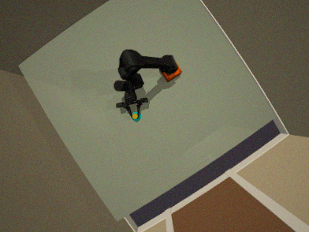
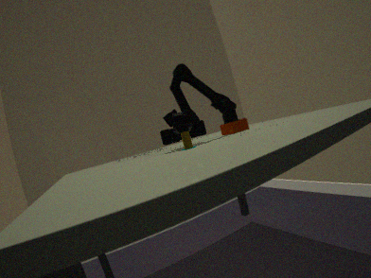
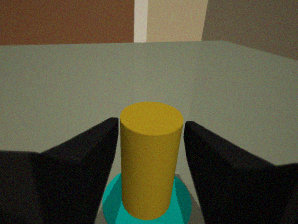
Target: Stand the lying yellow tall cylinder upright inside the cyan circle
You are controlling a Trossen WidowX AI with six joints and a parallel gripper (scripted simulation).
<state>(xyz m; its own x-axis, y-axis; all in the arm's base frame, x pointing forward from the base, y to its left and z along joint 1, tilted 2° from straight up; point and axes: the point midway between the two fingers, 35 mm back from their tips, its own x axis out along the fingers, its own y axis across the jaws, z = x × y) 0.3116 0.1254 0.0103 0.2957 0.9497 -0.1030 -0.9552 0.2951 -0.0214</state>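
Now: gripper tip 20 mm above the yellow tall cylinder. Round my gripper tip: cyan circle 60 mm below.
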